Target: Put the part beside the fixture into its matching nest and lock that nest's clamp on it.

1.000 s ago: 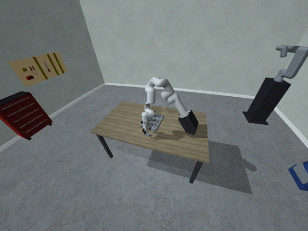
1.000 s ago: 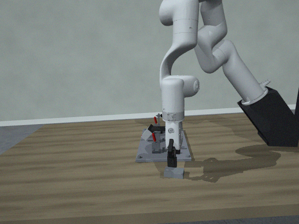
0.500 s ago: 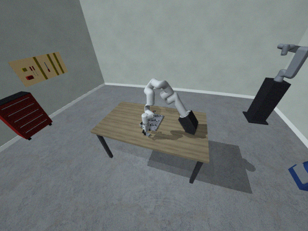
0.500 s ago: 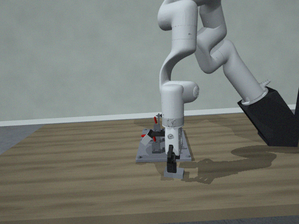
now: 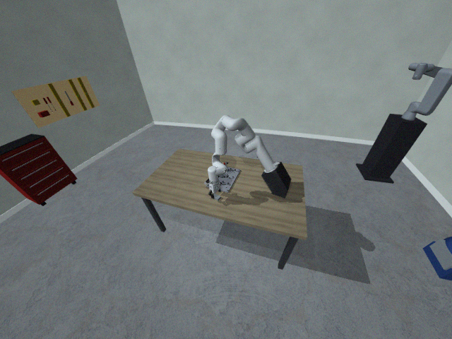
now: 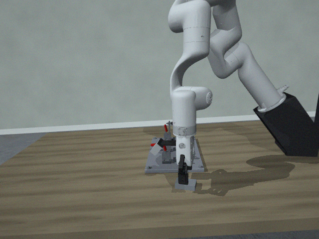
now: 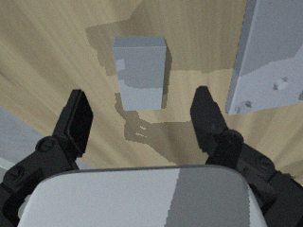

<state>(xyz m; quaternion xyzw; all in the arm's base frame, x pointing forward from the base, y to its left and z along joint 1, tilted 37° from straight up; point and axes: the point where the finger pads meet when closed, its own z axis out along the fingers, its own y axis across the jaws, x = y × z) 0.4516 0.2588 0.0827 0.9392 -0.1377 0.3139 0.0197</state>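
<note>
The flat grey block lies 4 cm below my hand. Round my hand: grey fixture plate: 1 cm ahead, 27 cm to the right, 4 cm below.
</note>
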